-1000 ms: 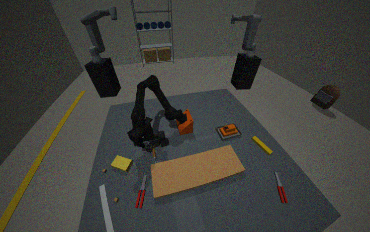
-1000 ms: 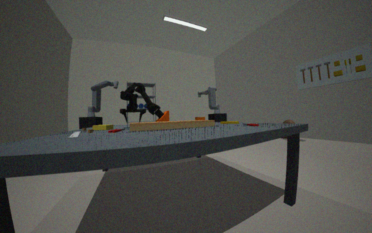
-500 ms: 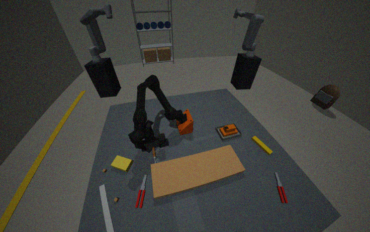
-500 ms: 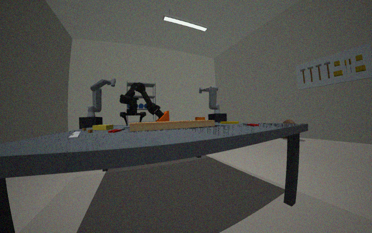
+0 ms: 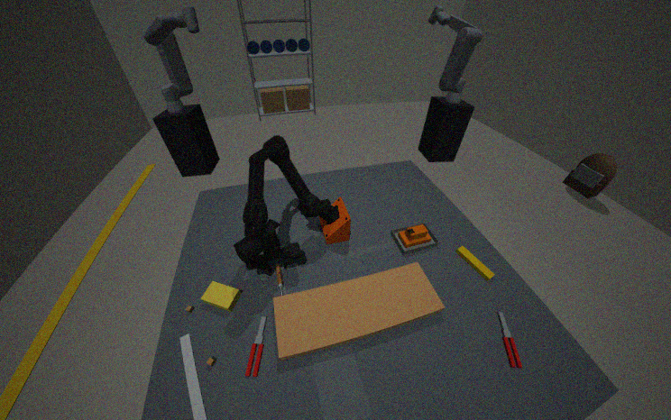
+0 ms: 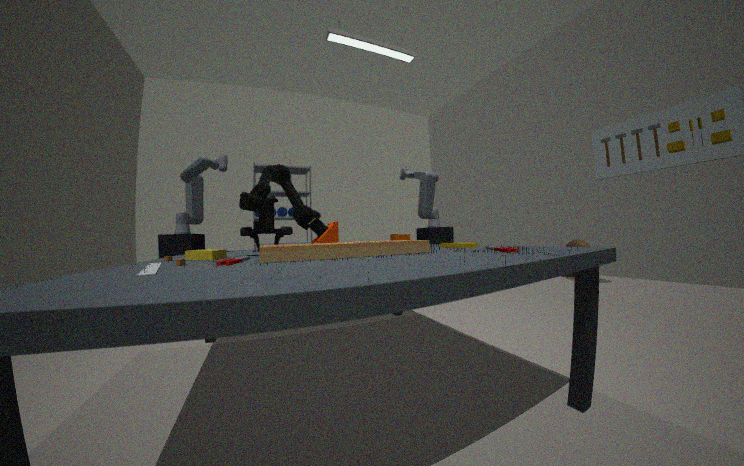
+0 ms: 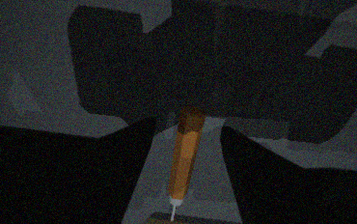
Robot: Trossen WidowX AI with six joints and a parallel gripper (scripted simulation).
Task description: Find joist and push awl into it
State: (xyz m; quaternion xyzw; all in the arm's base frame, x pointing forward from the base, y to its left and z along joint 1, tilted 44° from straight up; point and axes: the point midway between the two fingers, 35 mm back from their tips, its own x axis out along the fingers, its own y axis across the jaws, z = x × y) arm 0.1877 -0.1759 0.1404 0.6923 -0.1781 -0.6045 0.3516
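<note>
The awl lies 6 cm ahead of my gripper tip and 1 cm to the left of it. Round my gripper tip: white strip (35 cm ahead, 22 cm to the right); yellow block (10 cm ahead, 19 cm to the right, 1 cm above); indicator window (8 cm behind, 53 cm to the left, 6 cm above).
</note>
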